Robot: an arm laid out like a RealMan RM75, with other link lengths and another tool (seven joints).
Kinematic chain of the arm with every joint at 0, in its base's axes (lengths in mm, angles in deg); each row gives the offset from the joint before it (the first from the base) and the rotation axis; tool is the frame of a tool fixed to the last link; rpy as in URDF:
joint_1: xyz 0 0 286.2 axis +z
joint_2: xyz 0 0 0 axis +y
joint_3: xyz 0 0 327.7 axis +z
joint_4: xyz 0 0 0 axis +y
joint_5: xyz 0 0 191.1 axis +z
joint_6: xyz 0 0 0 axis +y
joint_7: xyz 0 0 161.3 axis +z
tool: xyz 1 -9 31 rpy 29.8 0 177.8
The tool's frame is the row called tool.
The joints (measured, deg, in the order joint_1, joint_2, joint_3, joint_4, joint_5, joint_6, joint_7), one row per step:
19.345, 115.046, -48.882, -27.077, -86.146, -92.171, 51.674
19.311, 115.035, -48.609, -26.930, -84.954, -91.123, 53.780
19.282, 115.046, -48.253, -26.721, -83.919, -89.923, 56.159
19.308, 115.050, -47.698, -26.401, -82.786, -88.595, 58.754
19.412, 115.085, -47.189, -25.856, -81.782, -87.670, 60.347
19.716, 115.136, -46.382, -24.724, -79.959, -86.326, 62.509
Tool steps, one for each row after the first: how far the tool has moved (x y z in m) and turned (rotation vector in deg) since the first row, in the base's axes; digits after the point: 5 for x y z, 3 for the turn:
0.00241, 0.00429, 0.00318, 0.230, 1.479, -2.493
0.00560, 0.00851, 0.00590, 0.275, 3.075, -5.310
0.00930, 0.01344, 0.00934, 0.435, 4.995, -8.443
0.01180, 0.01716, 0.01172, 0.741, 6.644, -10.680
0.01510, 0.02331, 0.01553, 1.382, 9.472, -13.951

